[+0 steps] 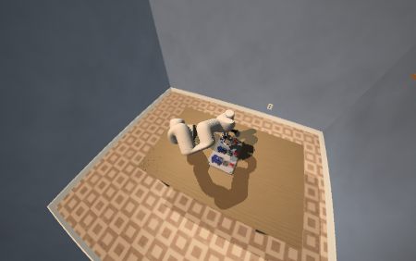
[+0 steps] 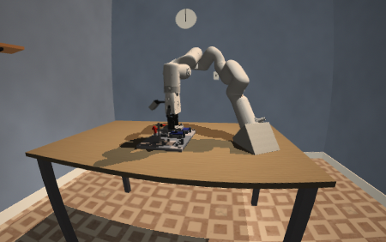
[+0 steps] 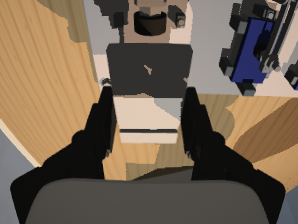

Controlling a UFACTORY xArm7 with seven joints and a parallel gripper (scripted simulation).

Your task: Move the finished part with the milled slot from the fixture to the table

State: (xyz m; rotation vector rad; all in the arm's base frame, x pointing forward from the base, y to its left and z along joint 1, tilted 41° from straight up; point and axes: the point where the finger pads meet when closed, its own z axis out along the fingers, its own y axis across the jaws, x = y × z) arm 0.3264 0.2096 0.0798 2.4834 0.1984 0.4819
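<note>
Now: hand 10 mm past the finished part and 20 mm above it. Also, from my hand: grey fixture plate: 60 mm ahead, 110 mm to the right, 100 mm below.
</note>
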